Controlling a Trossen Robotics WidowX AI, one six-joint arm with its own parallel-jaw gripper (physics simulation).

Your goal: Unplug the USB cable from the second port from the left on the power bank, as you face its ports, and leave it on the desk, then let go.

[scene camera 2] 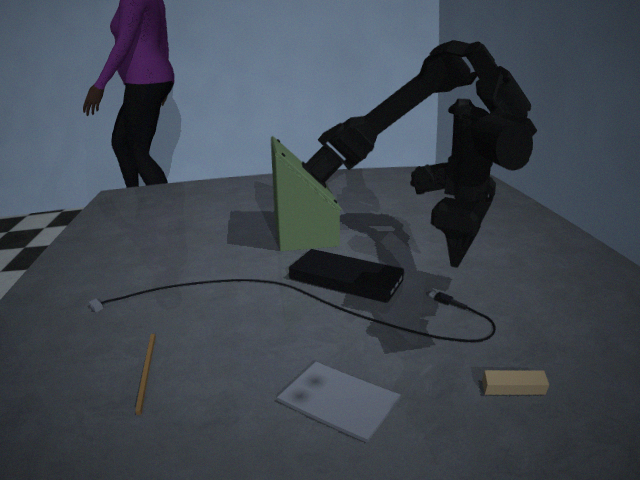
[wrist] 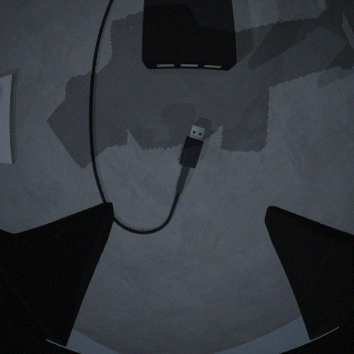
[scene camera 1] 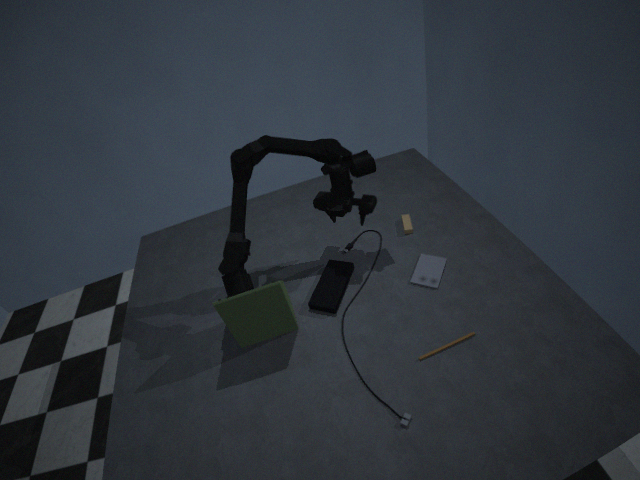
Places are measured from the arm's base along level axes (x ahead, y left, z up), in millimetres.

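Where they show: gripper, fingertip midpoint: point(scene camera 2: 461, 253) point(wrist: 192, 213) point(scene camera 1: 348, 223); arm's base, link origin: point(scene camera 2: 313, 174) point(scene camera 1: 240, 294).
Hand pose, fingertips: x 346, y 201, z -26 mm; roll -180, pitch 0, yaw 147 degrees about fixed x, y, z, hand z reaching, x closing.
Each offset is from my fingertips to the top centre of the thing. "pt": to the spot under its first point.
The black power bank @(dx -101, dy -160, dz -68 mm) point(scene camera 1: 331, 286) point(scene camera 2: 343, 272) point(wrist: 189, 32) lies flat on the desk, with three ports in its end face in the wrist view, all without a plug. The USB plug @(dx -7, dy -8, dz -82 mm) point(scene camera 1: 348, 248) point(scene camera 2: 444, 297) point(wrist: 191, 151) lies on the desk, apart from the port end, its metal tip towards the power bank and slightly tilted. Its black cable point(scene camera 1: 343, 321) point(scene camera 2: 232, 280) point(wrist: 92, 115) loops back past the power bank. My gripper point(scene camera 1: 347, 221) point(scene camera 2: 454, 266) point(wrist: 192, 213) is wide open and empty, raised above the desk near the plug.
The cable's pale far connector @(pt dx -32, dy -594, dz -79 mm) point(scene camera 1: 405, 420) point(scene camera 2: 95, 305) lies on the desk. A light notepad @(dx +184, dy -202, dz -84 mm) point(scene camera 1: 429, 270) point(scene camera 2: 338, 400) point(wrist: 5, 120), an orange pencil @(dx +128, dy -450, dz -83 mm) point(scene camera 1: 447, 346) point(scene camera 2: 145, 373) and a tan block @(dx +200, dy +17, dz -73 mm) point(scene camera 1: 407, 224) point(scene camera 2: 515, 382) lie around. A green wedge point(scene camera 1: 258, 315) point(scene camera 2: 305, 211) stands at the arm's base.
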